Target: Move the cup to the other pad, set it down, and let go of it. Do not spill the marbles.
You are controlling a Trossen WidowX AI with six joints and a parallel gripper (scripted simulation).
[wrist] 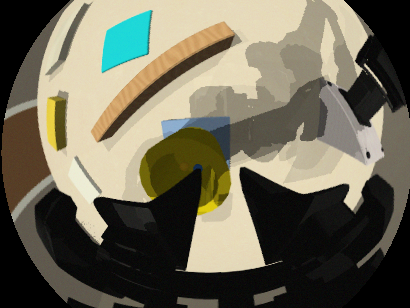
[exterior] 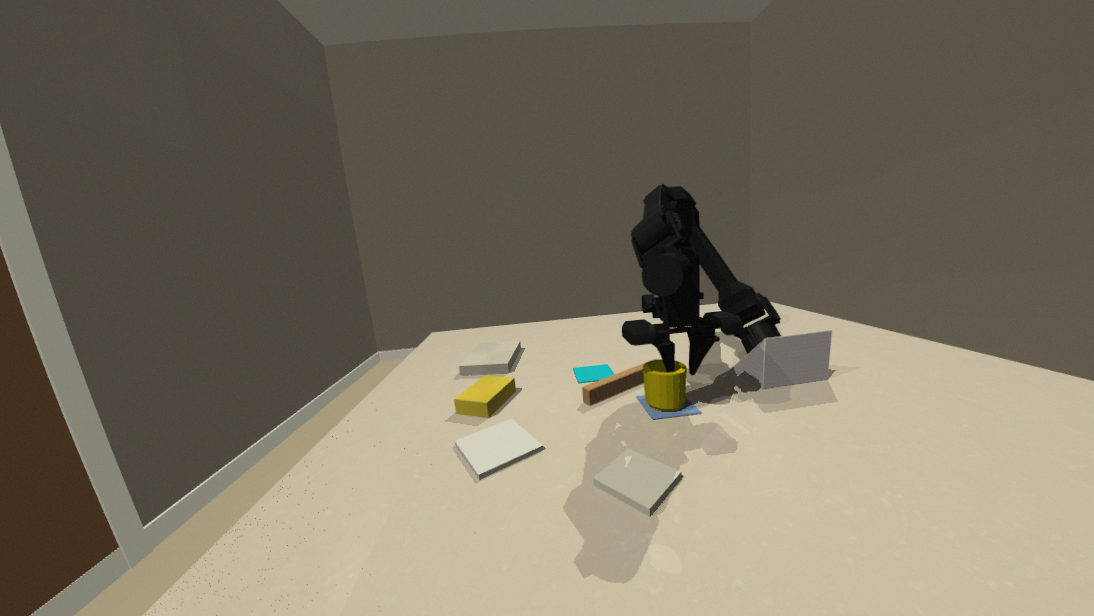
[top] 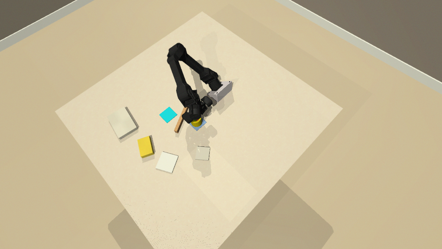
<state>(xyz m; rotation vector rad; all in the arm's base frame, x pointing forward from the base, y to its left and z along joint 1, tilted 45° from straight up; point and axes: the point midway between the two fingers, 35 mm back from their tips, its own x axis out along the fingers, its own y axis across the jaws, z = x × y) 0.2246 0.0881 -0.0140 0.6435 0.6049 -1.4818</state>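
Right now my gripper tip is 2 cm short of the yellow cup and 2 cm above it. From my gripper tip the other things lie so: wooden bar: 7 cm ahead, 9 cm to the right, 5 cm below; then blue marble: 2 cm ahead, 2 cm to the left, 4 cm below; then blue pad: 3 cm ahead, 6 cm below.
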